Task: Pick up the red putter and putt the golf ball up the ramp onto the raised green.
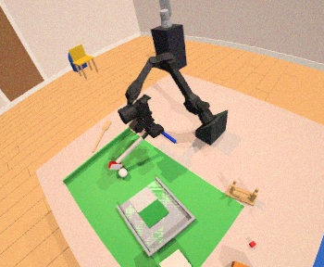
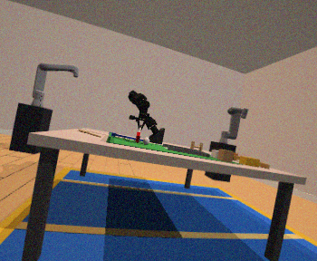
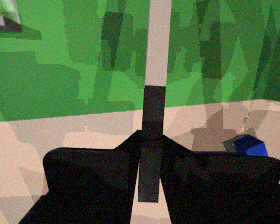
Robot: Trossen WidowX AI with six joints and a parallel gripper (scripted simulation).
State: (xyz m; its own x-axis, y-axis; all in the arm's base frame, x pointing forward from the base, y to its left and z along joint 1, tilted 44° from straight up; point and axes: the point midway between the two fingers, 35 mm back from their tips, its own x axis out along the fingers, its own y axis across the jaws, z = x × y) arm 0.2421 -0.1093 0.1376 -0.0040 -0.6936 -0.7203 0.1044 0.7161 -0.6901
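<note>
Right now my gripper tip is 80 mm past the blue stick, 80 mm to the left of it and 60 mm above it. Also, from my gripper tip: wooden rack (50 mm behind, 490 mm to the left, 40 mm below); then white golf ball (220 mm ahead, 30 mm to the left, 50 mm below); then wooden spoon (150 mm ahead, 330 mm to the right, 70 mm below).
</note>
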